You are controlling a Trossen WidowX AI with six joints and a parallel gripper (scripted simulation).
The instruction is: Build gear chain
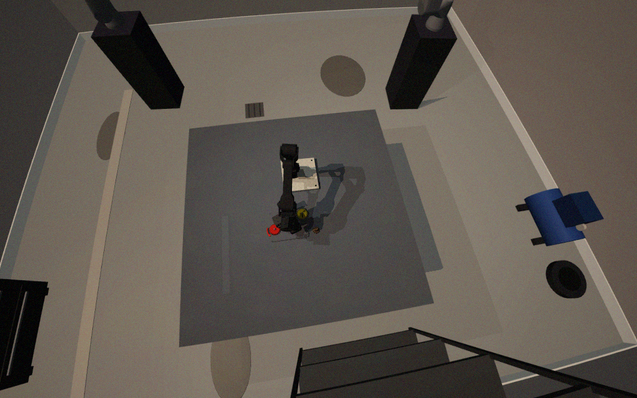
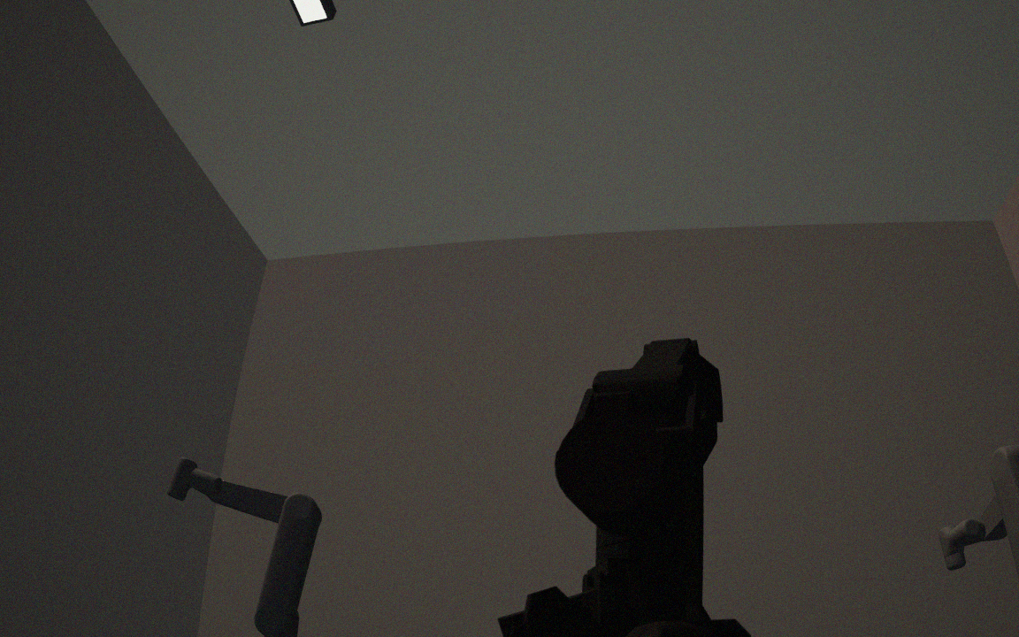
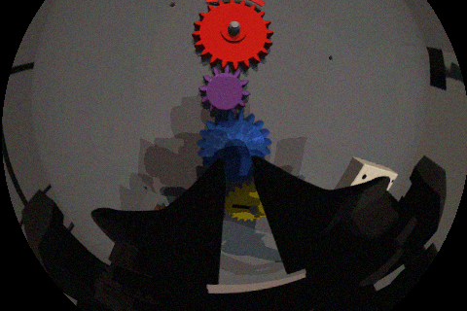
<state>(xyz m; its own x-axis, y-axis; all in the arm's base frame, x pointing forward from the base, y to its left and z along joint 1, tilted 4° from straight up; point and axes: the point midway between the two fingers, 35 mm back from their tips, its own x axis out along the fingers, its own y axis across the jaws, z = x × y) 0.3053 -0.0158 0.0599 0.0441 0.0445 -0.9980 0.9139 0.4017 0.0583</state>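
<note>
Right now my gripper tip is 10 mm above the blue gear. Also, from my gripper tip: yellow gear 50 mm behind, 70 mm to the left, 30 mm below; purple gear 30 mm ahead, 40 mm to the right, 20 mm below; red gear 40 mm ahead, 90 mm to the right, 30 mm below.
</note>
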